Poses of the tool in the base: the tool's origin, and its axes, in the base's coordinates. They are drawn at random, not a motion.
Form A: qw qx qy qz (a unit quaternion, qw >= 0); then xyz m.
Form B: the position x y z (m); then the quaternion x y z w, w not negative. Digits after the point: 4 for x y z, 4 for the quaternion.
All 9 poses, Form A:
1: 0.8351, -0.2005, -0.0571, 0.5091, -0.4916, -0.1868, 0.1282
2: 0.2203, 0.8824, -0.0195, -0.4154, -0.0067, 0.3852, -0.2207
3: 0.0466, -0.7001, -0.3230, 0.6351, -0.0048, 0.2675, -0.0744
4: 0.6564, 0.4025, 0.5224, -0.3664, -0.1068, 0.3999, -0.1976
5: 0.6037, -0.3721, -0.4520, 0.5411, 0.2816, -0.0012, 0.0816
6: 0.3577, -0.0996, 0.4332, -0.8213, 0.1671, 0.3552, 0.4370
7: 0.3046, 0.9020, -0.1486, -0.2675, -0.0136, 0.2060, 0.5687
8: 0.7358, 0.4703, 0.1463, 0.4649, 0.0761, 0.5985, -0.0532
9: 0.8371, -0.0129, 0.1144, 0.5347, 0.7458, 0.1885, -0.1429
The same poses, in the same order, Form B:
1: -0.4916, -0.1868, 0.1282, -0.2005, -0.0571, 0.5091, 0.8351
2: -0.0067, 0.3852, -0.2207, 0.8824, -0.0195, -0.4154, 0.2203
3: -0.0048, 0.2675, -0.0744, -0.7001, -0.3230, 0.6351, 0.0466
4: -0.1068, 0.3999, -0.1976, 0.4025, 0.5224, -0.3664, 0.6564
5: 0.2816, -0.0012, 0.0816, -0.3721, -0.4520, 0.5411, 0.6037
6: 0.1671, 0.3552, 0.4370, -0.0996, 0.4332, -0.8213, 0.3577
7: -0.0136, 0.2060, 0.5687, 0.9020, -0.1486, -0.2675, 0.3046
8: 0.0761, 0.5985, -0.0532, 0.4703, 0.1463, 0.4649, 0.7358
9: 0.7458, 0.1885, -0.1429, -0.0129, 0.1144, 0.5347, 0.8371
